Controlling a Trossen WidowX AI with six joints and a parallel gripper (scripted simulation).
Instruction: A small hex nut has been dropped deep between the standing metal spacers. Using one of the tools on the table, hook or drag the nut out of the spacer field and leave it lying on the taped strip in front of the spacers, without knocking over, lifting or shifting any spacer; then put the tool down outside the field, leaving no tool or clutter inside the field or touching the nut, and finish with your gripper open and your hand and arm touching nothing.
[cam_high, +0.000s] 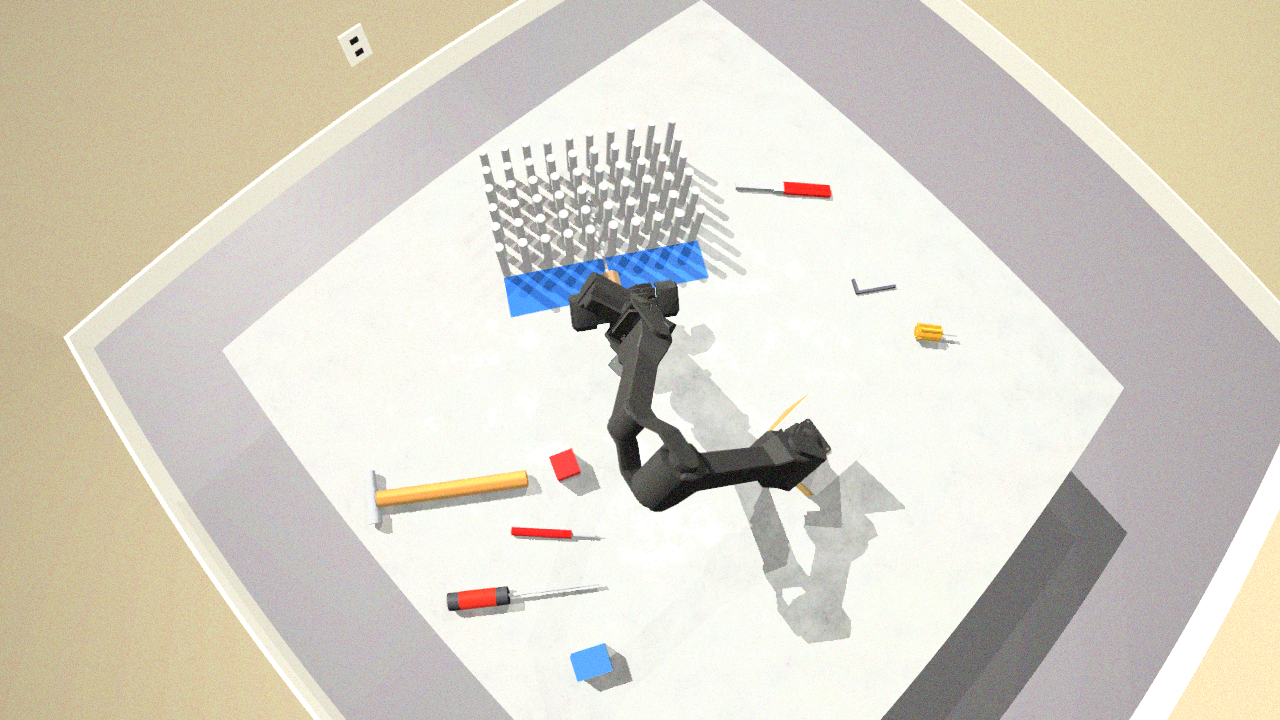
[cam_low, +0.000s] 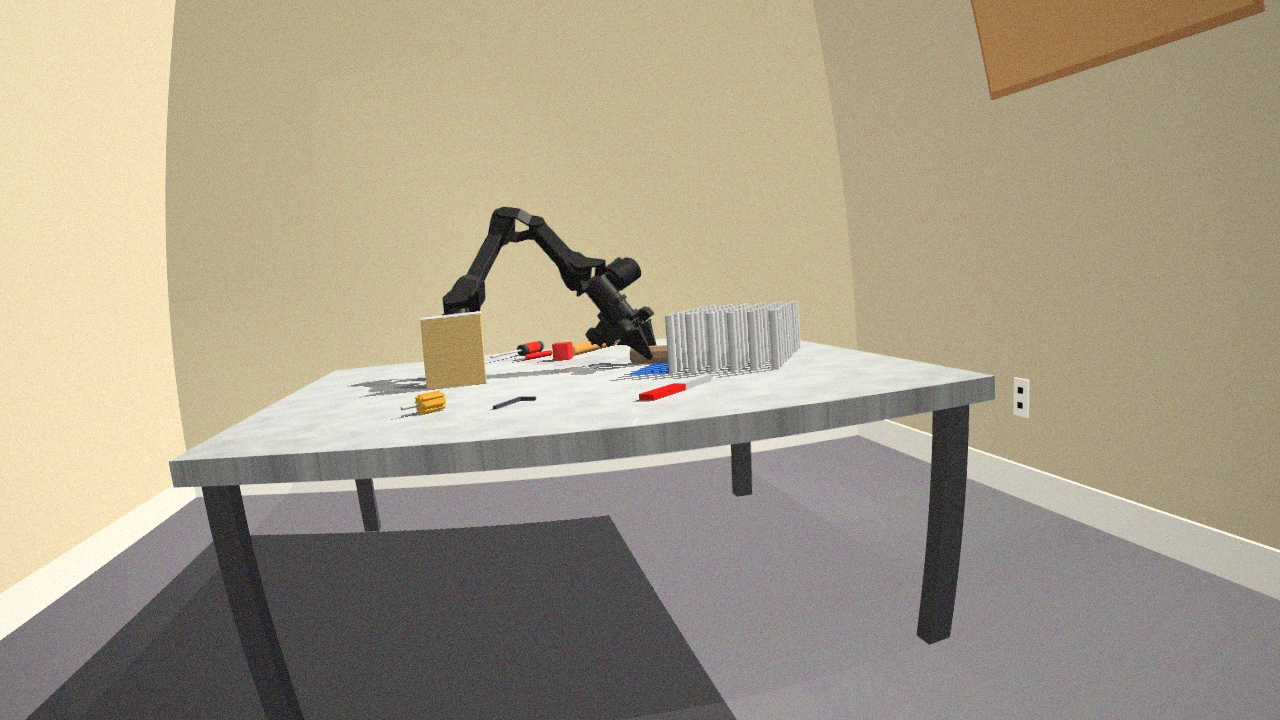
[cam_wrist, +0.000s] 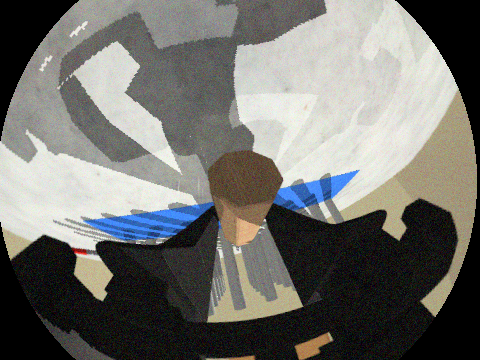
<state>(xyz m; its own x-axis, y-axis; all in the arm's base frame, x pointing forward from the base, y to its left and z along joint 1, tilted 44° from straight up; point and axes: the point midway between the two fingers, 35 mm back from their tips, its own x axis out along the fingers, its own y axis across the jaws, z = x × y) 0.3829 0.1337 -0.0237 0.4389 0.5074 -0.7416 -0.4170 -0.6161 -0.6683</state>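
My gripper tip is now 4 cm short of the blue taped strip, 2 cm to the left of it and 1 cm above it. Also, from my gripper tip: red block 25 cm to the left, 20 cm behind, 1 cm above; then hook tool 9 cm ahead, 4 cm to the right; then red-handled tool 42 cm to the right, 1 cm below, 1 cm behind.
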